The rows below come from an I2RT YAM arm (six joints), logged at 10 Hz.
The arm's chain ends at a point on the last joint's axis. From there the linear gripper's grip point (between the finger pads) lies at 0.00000 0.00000 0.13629 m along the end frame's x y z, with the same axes.
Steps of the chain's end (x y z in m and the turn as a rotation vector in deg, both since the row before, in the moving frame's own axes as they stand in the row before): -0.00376 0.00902 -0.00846 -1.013 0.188 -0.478; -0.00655 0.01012 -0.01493 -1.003 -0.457 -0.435; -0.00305 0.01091 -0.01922 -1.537 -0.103 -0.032; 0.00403 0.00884 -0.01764 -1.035 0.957 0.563; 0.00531 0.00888 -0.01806 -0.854 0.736 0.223; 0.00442 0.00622 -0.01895 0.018 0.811 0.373; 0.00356 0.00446 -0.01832 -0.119 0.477 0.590
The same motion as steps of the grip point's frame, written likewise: -0.00330 0.01143 -0.00848 -1.013 0.188 -0.478; -0.00763 0.01251 -0.01496 -1.003 -0.457 -0.435; -0.00329 0.01457 -0.01927 -1.537 -0.103 -0.032; 0.00629 0.01131 -0.01768 -1.035 0.957 0.563; 0.00706 0.01091 -0.01809 -0.854 0.736 0.223; 0.00635 0.00618 -0.01896 0.018 0.811 0.373; 0.00469 0.00475 -0.01833 -0.119 0.477 0.590
